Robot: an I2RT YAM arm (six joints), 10 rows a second.
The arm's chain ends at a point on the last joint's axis. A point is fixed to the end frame.
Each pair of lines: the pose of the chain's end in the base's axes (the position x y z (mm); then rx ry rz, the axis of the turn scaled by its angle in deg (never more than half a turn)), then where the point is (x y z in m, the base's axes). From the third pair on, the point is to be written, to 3 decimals.
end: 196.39 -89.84 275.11 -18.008 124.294 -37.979
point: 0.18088 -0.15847 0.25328
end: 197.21 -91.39 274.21 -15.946 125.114 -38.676
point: 0.17939 -0.15937 0.25208
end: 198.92 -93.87 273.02 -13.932 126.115 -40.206
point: 0.178 -0.161 0.251
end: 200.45 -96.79 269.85 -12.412 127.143 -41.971
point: 0.177 -0.164 0.249
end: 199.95 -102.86 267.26 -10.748 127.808 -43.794
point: 0.174 -0.169 0.248
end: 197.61 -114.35 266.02 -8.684 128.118 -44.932
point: 0.170 -0.180 0.246
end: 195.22 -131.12 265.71 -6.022 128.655 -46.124
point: 0.165 -0.195 0.246
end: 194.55 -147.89 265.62 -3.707 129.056 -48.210
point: 0.161 -0.211 0.247
